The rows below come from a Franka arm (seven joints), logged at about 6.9 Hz.
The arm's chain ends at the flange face. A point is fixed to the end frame.
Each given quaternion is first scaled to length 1.
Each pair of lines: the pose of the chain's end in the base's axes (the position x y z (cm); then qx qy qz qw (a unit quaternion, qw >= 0)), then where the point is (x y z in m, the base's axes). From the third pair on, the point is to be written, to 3 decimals.
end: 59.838 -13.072 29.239 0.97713 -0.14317 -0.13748 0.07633
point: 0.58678 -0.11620 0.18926
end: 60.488 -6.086 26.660 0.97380 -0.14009 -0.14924 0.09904
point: 0.58998 -0.05066 0.16338
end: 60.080 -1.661 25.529 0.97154 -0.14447 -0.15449 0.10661
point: 0.585 -0.008 0.152
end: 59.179 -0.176 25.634 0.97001 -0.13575 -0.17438 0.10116
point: 0.572 0.009 0.154
